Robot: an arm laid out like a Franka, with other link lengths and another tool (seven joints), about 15 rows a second.
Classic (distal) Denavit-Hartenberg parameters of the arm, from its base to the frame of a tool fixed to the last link. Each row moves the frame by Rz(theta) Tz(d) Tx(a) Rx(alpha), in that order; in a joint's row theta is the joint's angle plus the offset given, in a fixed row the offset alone. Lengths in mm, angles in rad.
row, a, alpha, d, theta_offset
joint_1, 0, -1.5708, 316.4, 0
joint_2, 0, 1.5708, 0, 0
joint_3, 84.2, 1.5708, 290.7, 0
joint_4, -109.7, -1.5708, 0, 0
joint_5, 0, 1.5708, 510.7, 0
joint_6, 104.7, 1.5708, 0, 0
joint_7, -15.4, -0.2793, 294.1, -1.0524
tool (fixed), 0, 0, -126.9, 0
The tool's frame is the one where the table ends.
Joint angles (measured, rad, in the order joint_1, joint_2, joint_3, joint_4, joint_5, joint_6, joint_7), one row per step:
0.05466, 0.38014, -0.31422, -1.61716, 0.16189, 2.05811, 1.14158
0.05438, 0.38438, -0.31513, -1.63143, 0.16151, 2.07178, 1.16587
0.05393, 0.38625, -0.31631, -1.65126, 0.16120, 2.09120, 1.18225
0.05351, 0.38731, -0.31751, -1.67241, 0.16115, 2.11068, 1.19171
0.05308, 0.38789, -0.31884, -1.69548, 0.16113, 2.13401, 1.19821
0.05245, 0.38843, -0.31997, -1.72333, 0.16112, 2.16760, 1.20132
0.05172, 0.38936, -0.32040, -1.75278, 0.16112, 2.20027, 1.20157
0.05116, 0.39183, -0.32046, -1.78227, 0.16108, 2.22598, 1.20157
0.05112, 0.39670, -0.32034, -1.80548, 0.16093, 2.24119, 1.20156
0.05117, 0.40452, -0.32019, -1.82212, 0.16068, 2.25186, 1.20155
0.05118, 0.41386, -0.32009, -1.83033, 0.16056, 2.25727, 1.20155
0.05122, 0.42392, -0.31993, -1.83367, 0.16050, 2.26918, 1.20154
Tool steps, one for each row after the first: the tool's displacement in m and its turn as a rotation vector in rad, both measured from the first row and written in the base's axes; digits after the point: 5 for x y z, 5 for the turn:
-0.00117, -0.00175, -0.01053, 0.00040, 0.00523, -0.02726
-0.00348, -0.00415, -0.02197, -0.00029, 0.00785, -0.04789
-0.00663, -0.00647, -0.03353, -0.00109, 0.01078, -0.06184
-0.01012, -0.00904, -0.04542, -0.00288, 0.01137, -0.07328
-0.01399, -0.01207, -0.05899, -0.00684, 0.00672, -0.08212
-0.01902, -0.01449, -0.07386, -0.01035, 0.00495, -0.08765
-0.02570, -0.01600, -0.09053, -0.01207, 0.01148, -0.09215
-0.03238, -0.01642, -0.10626, -0.01238, 0.02440, -0.09490
-0.03805, -0.01660, -0.12068, -0.01309, 0.03823, -0.09660
-0.04179, -0.01672, -0.13180, -0.01403, 0.05038, -0.09740
-0.04281, -0.01725, -0.13996, -0.01780, 0.05225, -0.09766

